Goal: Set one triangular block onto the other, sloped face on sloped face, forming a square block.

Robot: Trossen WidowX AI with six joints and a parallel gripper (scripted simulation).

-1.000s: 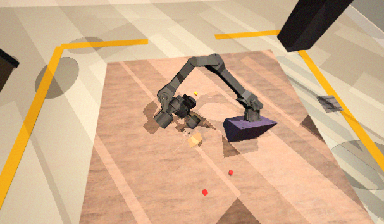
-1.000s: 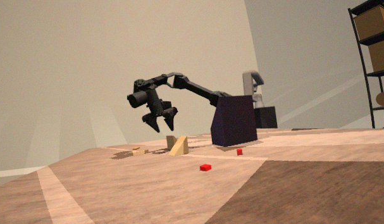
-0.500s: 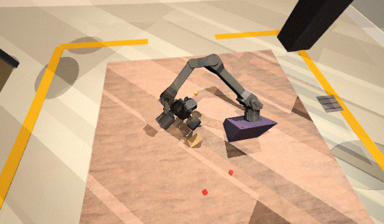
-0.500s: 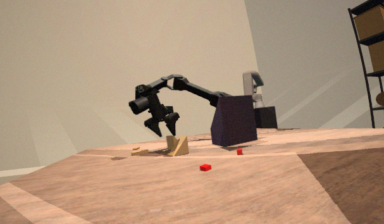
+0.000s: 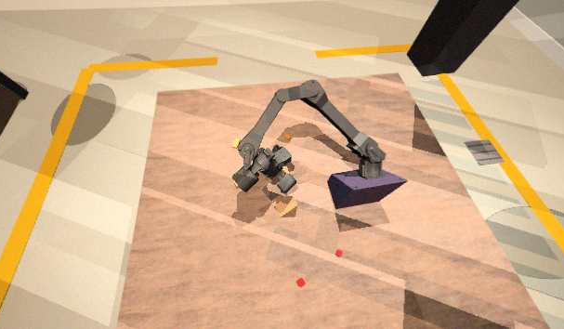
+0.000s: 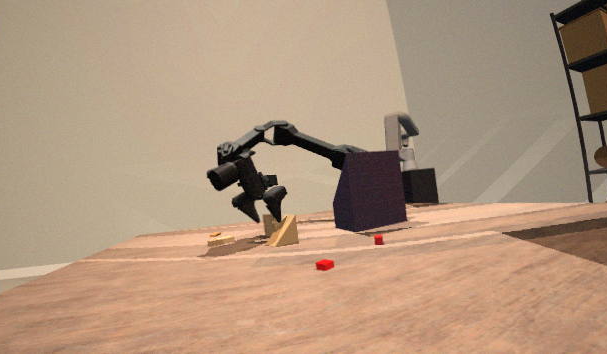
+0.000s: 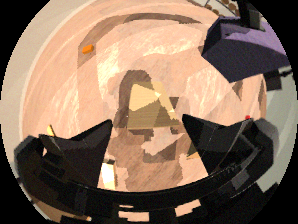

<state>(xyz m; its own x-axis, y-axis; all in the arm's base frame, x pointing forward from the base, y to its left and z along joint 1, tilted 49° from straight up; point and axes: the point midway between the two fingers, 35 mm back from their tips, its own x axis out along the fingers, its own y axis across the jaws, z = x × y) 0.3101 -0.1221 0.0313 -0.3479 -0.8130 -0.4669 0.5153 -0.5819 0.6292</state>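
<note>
Right now the tan triangular block is 30 mm below my gripper tip and 10 mm behind it. Also, from my gripper tip: flat tan bar 140 mm ahead, 40 mm below, 10 mm to the right.
</note>
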